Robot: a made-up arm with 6 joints. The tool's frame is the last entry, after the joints.
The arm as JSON. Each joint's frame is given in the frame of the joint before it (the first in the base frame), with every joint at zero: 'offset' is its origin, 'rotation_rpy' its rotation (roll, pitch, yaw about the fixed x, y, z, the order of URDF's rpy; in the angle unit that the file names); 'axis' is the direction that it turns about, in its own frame. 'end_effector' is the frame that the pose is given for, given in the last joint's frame.
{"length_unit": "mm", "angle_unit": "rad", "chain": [
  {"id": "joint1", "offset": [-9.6, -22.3, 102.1], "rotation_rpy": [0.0, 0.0, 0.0], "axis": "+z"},
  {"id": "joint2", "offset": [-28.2, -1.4, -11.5], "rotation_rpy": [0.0, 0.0, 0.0], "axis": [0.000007, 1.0, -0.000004]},
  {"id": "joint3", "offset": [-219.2, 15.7, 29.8], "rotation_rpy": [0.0, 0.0, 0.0], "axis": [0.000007, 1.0, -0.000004]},
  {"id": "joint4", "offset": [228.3, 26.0, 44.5], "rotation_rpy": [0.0, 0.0, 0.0], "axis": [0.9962, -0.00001, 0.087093]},
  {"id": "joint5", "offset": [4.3, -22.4, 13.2], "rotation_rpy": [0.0, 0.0, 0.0], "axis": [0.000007, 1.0, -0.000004]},
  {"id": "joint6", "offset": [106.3, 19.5, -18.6], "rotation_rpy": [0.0, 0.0, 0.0], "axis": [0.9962, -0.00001, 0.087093]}
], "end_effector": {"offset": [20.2, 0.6, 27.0], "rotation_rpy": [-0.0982, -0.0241, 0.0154]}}
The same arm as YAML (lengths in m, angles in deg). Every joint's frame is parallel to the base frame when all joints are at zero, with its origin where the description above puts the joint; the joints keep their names.
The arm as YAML. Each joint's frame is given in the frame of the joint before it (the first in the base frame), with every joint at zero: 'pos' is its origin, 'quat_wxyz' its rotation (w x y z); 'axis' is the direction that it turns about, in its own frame. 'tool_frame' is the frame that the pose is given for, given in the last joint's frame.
length_unit: m
angle_unit: deg
joints:
  - joint: joint1
    pos: [-0.0096, -0.0223, 0.1021]
    quat_wxyz: [1.0, 0.0, 0.0, 0.0]
    axis: [0.0, 0.0, 1.0]
  - joint: joint2
    pos: [-0.0282, -0.0014, -0.0115]
    quat_wxyz: [1.0, 0.0, 0.0, 0.0]
    axis: [0.0, 1.0, 0.0]
  - joint: joint3
    pos: [-0.2192, 0.0157, 0.0298]
    quat_wxyz: [1.0, 0.0, 0.0, 0.0]
    axis: [0.0, 1.0, 0.0]
  - joint: joint4
    pos: [0.2283, 0.026, 0.0445]
    quat_wxyz: [1.0, 0.0, 0.0, 0.0]
    axis: [0.9962, 0.0, 0.0871]
  - joint: joint5
    pos: [0.0043, -0.0224, 0.0132]
    quat_wxyz: [1.0, 0.0, 0.0, 0.0]
    axis: [0.0, 1.0, 0.0]
  - joint: joint6
    pos: [0.1063, 0.0195, -0.0186]
    quat_wxyz: [1.0, 0.0, 0.0, 0.0]
    axis: [0.9962, 0.0, 0.0871]
tool_frame:
  pos: [0.0202, 0.0006, 0.027]
  quat_wxyz: [0.998697, -0.048983, -0.012413, 0.007099]

